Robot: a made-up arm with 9 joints.
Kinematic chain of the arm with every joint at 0, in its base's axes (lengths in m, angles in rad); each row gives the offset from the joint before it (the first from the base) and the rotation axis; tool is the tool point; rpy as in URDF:
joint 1: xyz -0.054 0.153 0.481 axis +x
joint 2: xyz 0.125 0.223 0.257 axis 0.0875 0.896 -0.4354
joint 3: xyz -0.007 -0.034 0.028 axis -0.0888 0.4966 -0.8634
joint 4: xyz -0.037 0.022 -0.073 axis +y
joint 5: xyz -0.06 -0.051 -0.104 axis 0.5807 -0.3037 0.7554
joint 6: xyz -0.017 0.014 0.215 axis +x
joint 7: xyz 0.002 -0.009 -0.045 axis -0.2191 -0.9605 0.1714
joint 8: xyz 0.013 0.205 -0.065 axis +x
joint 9: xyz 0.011 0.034 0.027 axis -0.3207 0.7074 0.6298
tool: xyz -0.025 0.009 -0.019 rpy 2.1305 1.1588 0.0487
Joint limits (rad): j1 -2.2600..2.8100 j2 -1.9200..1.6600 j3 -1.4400..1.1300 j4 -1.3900..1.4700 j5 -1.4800..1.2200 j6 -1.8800..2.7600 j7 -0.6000..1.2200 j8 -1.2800..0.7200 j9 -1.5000..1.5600
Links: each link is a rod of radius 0.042 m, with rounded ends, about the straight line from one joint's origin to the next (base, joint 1, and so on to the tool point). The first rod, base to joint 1, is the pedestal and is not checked.
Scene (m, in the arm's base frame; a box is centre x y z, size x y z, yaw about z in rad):
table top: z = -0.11
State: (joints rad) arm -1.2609 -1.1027 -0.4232 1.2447 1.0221 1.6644 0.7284 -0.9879 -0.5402
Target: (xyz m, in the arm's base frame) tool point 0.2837 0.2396 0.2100
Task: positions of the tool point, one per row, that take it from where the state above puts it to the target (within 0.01 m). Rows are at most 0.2 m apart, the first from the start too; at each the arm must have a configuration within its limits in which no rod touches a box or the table.
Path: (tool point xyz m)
1: 0.0966 0.7853 0.4068
2: 0.2106 0.7242 0.3092
3: 0.3089 0.5928 0.2428
4: 0.3420 0.4141 0.2142
5: 0.2837 0.2396 0.2100

